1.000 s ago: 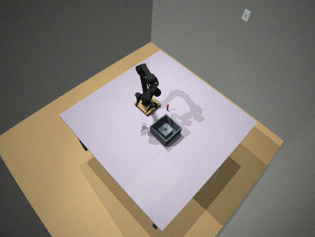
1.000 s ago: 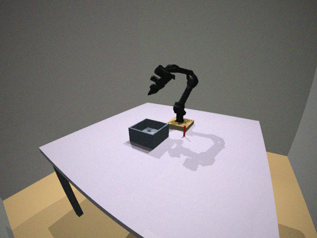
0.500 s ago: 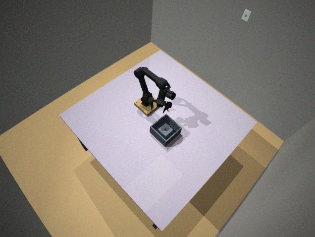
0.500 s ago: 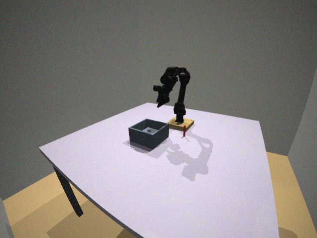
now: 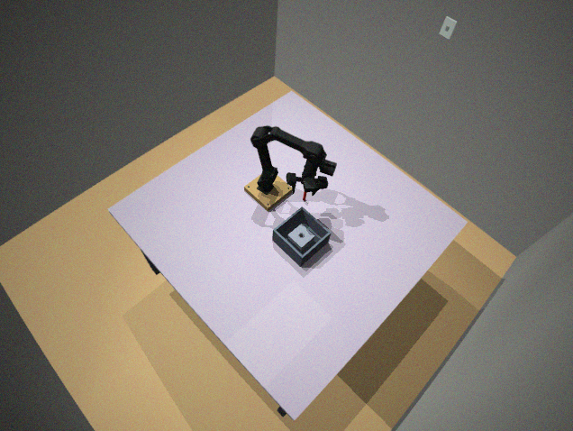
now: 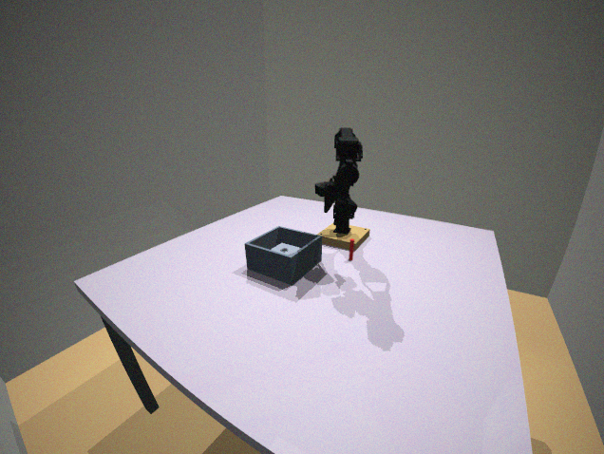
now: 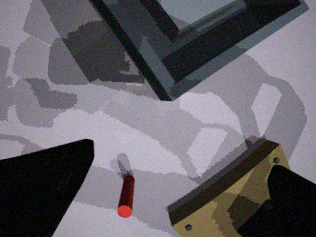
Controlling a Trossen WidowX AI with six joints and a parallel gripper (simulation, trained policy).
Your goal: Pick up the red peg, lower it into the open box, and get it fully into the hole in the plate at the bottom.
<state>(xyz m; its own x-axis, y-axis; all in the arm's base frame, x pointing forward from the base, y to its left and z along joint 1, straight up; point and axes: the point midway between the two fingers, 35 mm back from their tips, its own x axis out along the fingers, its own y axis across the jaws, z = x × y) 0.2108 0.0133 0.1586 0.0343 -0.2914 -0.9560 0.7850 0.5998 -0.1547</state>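
Right now my gripper tip is 120 mm above the red peg, 80 mm to the right of it and 20 mm past it. The rest, counted from my gripper tip: dark grey box 130 mm to the right, 130 mm below, 90 mm ahead; then grey plate 130 mm to the right, 110 mm below, 90 mm ahead.
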